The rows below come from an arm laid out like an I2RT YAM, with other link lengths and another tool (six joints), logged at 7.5 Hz.
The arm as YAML. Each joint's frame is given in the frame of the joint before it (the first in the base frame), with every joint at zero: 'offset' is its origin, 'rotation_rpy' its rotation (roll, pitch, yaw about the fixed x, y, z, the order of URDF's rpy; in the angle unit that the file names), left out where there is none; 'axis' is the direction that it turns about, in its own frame. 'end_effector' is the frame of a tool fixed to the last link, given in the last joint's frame.
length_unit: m
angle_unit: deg
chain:
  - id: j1
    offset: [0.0, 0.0, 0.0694]
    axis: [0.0, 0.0, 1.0]
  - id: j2
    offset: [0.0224, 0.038, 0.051]
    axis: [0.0, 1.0, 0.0]
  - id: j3
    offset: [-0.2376, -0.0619, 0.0]
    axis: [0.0, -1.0, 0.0]
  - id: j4
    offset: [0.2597, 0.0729, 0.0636]
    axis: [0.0, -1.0, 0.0]
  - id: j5
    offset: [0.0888, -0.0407, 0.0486]
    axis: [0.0, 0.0, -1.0]
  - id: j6
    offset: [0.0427, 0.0, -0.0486]
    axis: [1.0, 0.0, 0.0]
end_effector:
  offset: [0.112, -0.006, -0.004]
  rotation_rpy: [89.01, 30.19, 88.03]
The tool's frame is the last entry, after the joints.
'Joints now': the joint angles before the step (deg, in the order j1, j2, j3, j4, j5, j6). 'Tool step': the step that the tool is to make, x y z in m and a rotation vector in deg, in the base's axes. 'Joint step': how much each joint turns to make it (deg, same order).
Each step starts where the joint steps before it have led.
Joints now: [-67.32, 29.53, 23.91, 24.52, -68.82, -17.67]
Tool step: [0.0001, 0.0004, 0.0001, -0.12, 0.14, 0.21]
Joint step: [-0.01, 0.09, 0.18, -0.29, -0.26, -0.27]
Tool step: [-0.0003, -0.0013, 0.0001, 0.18, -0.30, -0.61]
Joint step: [-0.01, -0.18, -0.28, 0.40, 0.68, 0.37]
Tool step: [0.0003, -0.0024, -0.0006, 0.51, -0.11, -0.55]
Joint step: [0.01, 0.26, -0.07, 0.15, 0.63, 0.27]
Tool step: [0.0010, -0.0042, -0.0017, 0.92, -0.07, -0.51]
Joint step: [0.00, 0.95, -0.10, 0.79, 0.62, 0.61]
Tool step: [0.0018, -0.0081, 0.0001, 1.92, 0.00, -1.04]
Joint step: [-0.01, 1.88, 0.80, 0.19, 1.21, 0.96]
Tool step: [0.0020, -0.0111, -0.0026, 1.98, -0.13, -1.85]
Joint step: [0.03, 2.09, 0.35, 0.58, 2.06, 0.69]
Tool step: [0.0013, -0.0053, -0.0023, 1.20, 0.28, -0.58]
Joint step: [-0.01, 1.22, 0.43, -0.34, 0.60, 0.09]
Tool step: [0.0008, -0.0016, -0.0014, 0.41, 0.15, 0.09]
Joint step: [0.00, 0.65, 0.11, 0.19, -0.08, 0.09]
